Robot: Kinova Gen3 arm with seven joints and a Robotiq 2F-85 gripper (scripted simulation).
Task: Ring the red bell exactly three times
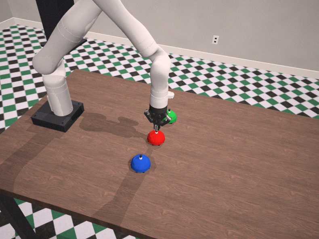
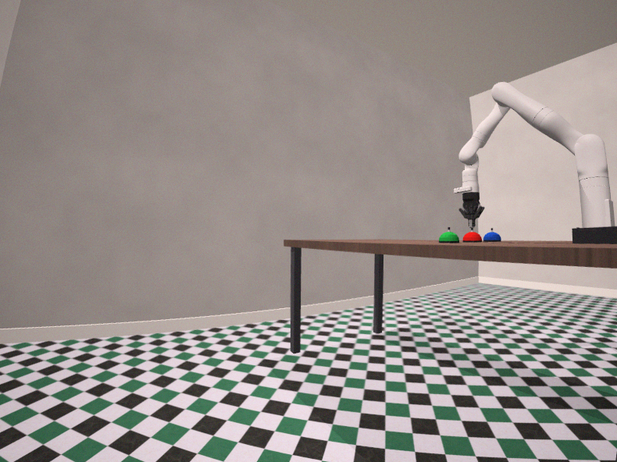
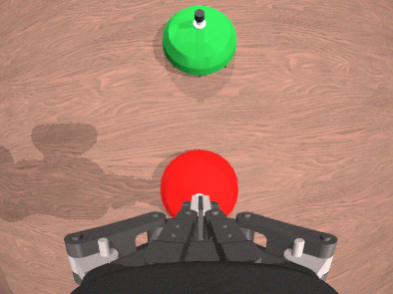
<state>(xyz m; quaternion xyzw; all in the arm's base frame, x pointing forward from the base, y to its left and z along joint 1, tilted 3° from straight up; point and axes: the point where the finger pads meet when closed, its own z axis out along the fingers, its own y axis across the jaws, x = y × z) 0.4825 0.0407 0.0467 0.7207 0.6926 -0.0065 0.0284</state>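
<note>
The red bell lies 4 cm below my hand. The rest, counted from my hand: green bell 1 cm ahead, 16 cm to the left, 4 cm below; then blue bell 1 cm behind, 16 cm to the right, 4 cm below.
</note>
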